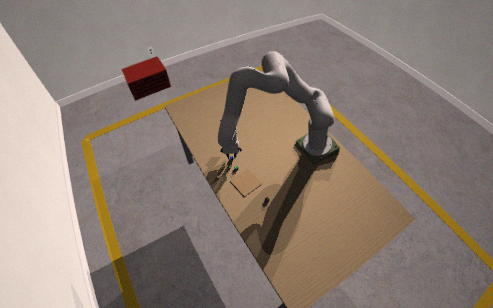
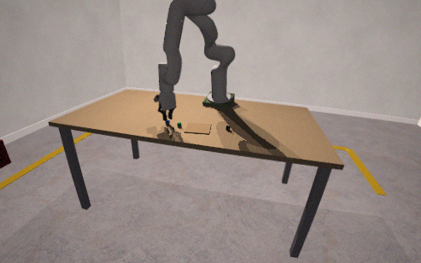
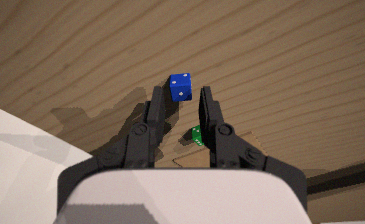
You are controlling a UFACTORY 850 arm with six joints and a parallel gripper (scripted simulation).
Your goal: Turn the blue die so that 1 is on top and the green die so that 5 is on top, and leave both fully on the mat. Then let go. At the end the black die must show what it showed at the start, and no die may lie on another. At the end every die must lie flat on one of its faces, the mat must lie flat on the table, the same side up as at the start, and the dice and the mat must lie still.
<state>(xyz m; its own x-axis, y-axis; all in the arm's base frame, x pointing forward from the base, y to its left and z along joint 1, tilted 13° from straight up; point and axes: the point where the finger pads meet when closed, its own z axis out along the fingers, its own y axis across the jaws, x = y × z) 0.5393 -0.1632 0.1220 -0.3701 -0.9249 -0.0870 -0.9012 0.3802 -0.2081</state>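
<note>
The blue die lies 40 mm below my hand. From my hand the other things lie so: mat: 200 mm to the left, 40 mm below, 10 mm behind; black die: 360 mm to the left, 70 mm behind, 40 mm below; green die: 80 mm to the left, 40 mm below.
</note>
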